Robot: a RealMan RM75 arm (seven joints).
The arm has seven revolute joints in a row. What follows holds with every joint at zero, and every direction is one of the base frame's. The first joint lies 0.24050 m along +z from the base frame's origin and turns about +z. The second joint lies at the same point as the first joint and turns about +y. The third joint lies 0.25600 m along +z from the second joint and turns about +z. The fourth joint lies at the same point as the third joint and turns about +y. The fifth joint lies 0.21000 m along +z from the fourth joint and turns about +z. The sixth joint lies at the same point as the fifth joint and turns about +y. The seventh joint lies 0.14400 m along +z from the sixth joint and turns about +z. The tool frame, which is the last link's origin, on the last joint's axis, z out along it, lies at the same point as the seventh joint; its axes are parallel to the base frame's.
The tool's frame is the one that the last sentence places.
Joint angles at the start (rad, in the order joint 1, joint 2, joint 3, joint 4, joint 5, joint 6, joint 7):
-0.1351 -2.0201 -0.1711 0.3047 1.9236 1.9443 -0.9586
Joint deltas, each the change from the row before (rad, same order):
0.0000 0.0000 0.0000 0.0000 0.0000 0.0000 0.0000
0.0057 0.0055 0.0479 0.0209 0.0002 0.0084 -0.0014
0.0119 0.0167 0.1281 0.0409 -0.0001 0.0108 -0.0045
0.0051 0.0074 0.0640 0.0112 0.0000 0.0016 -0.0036
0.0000 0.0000 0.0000 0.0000 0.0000 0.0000 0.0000
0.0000 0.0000 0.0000 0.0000 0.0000 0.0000 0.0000
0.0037 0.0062 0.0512 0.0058 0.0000 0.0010 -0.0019
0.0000 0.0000 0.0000 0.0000 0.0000 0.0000 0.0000
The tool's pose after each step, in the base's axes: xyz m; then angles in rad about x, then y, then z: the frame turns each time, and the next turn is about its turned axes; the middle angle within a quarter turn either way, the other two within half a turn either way. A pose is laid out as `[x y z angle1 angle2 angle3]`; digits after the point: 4 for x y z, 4 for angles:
[-0.3688 0.1747 0.0800 -1.7137 0.4809 -1.1039]
[-0.3684 0.1726 0.0801 -1.7712 0.4959 -1.0680]
[-0.3673 0.1691 0.0786 -1.9242 0.5255 -0.9815]
[-0.3664 0.1676 0.0759 -1.9984 0.5375 -0.9486]
[-0.3664 0.1676 0.0759 -1.9984 0.5375 -0.9486]
[-0.3664 0.1676 0.0759 -1.9984 0.5375 -0.9486]
[-0.3656 0.1663 0.0733 -2.0573 0.5467 -0.9236]
[-0.3656 0.1663 0.0733 -2.0573 0.5467 -0.9236]

